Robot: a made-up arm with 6 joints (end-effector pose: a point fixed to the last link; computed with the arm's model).
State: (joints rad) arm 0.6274 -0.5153 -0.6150 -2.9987 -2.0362 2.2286
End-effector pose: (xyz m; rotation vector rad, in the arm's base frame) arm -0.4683 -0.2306 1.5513 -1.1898 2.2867 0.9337
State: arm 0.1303 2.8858 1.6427 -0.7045 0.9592 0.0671
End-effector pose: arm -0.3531 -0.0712 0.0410 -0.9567 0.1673 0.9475
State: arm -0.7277 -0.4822 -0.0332 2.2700 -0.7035 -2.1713
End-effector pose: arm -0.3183 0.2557 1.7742 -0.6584 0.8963 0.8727
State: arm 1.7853 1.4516 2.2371 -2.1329 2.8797 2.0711
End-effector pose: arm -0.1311 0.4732 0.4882 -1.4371 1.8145 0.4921
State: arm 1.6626 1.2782 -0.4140 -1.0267 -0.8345 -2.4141
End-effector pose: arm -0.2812 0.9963 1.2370 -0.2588 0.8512 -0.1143
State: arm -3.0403 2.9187 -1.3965 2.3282 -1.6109 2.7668
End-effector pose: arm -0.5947 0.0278 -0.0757 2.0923 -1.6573 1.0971
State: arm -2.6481 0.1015 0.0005 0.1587 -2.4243 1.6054
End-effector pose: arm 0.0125 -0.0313 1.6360 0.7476 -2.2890 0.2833
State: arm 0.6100 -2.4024 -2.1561 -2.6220 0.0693 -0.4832
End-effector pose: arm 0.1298 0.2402 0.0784 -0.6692 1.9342 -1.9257
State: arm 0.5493 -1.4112 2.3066 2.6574 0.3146 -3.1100
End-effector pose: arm -0.0902 0.0255 1.1434 -1.3774 1.8106 1.4629
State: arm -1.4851 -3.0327 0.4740 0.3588 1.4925 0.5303
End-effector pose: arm 0.0667 0.4708 -0.2494 -1.1355 1.9646 -0.4835
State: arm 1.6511 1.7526 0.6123 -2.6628 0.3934 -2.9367
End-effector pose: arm -0.1208 1.0786 0.0883 0.3890 -1.0823 -1.2986
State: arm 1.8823 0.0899 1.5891 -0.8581 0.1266 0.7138
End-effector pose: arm -0.2350 0.6791 1.2050 1.3055 -1.2398 -0.8267
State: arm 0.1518 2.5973 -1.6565 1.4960 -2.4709 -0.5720
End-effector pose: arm 0.6627 0.0734 0.2584 0.2881 -0.3640 0.9113
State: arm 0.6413 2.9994 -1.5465 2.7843 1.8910 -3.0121
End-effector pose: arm 0.3773 0.4243 0.2027 -2.1414 0.4874 1.1729
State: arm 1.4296 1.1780 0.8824 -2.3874 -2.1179 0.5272
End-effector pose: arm -0.0603 0.9231 0.6089 1.7396 0.4482 0.8261
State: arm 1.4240 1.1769 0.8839 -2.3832 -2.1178 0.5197
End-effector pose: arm -0.0557 0.9234 0.6101 1.7492 0.4473 0.8169
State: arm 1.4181 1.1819 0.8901 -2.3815 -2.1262 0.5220
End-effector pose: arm -0.0504 0.9211 0.6053 1.7353 0.4548 0.8045
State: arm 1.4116 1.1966 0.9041 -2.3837 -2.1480 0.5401
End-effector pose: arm -0.0441 0.9141 0.5910 1.6836 0.4756 0.7866
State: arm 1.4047 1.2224 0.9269 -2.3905 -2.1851 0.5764
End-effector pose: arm -0.0369 0.9015 0.5666 1.5887 0.5117 0.7632
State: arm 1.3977 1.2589 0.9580 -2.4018 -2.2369 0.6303
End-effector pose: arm -0.0291 0.8827 0.5337 1.4522 0.5625 0.7356
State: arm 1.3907 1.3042 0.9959 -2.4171 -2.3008 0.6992
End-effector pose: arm -0.0211 0.8582 0.4955 1.2811 0.6251 0.7061
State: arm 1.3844 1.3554 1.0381 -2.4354 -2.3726 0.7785
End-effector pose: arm -0.0135 0.8292 0.4558 1.0866 0.6959 0.6779
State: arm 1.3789 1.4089 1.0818 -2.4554 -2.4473 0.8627
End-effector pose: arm -0.0064 0.7981 0.4180 0.8828 0.7703 0.6535
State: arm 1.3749 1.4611 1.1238 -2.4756 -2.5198 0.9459
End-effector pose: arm -0.0006 0.7673 0.3844 0.6840 0.8437 0.6349
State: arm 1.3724 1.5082 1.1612 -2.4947 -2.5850 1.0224
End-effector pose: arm 0.0040 0.7395 0.3568 0.5041 0.9107 0.6232
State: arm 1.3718 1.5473 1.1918 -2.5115 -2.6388 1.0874
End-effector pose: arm 0.0069 0.7166 0.3354 0.3538 0.9667 0.6183
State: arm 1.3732 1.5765 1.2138 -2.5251 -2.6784 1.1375
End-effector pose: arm 0.0080 0.6998 0.3202 0.2403 1.0081 0.6197
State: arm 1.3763 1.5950 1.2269 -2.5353 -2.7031 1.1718
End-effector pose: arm 0.0074 0.6893 0.3109 0.1651 1.0331 0.6262
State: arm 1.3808 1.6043 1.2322 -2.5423 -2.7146 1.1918
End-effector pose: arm 0.0053 0.6841 0.3061 0.1238 1.0434 0.6361
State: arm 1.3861 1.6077 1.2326 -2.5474 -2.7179 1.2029
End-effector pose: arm 0.0024 0.6823 0.3042 0.1035 1.0443 0.6482
